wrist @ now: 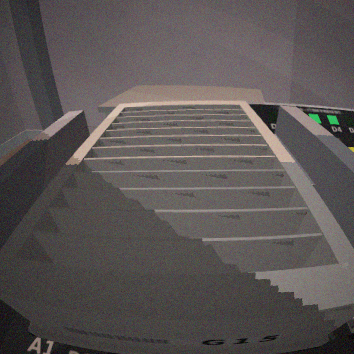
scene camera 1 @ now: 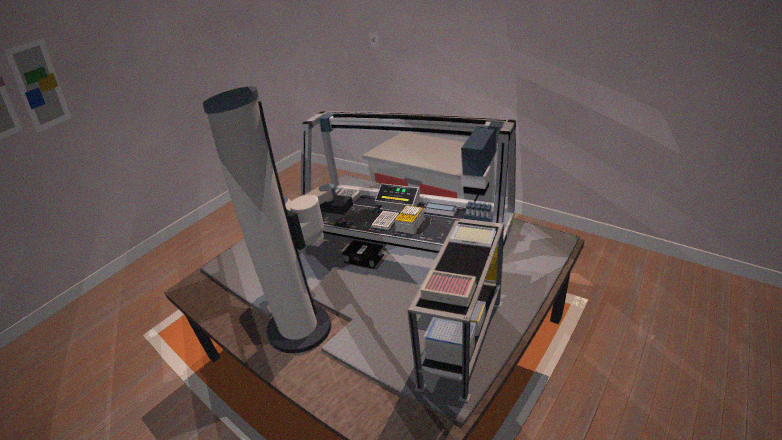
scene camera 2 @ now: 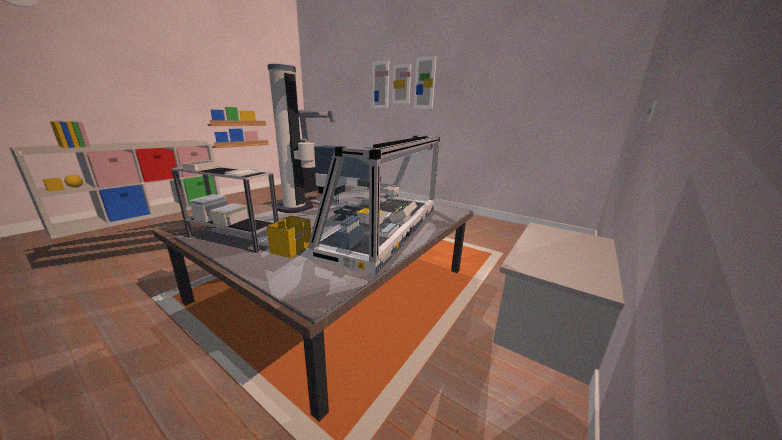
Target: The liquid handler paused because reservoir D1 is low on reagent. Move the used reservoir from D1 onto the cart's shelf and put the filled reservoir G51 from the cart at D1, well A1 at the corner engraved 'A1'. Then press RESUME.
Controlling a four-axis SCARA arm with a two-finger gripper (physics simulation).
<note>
In view: my gripper [wrist: 179, 122] and a pale plate [scene camera 1: 463, 234].
The wrist view misses the pale plate: it is out of frame.
</note>
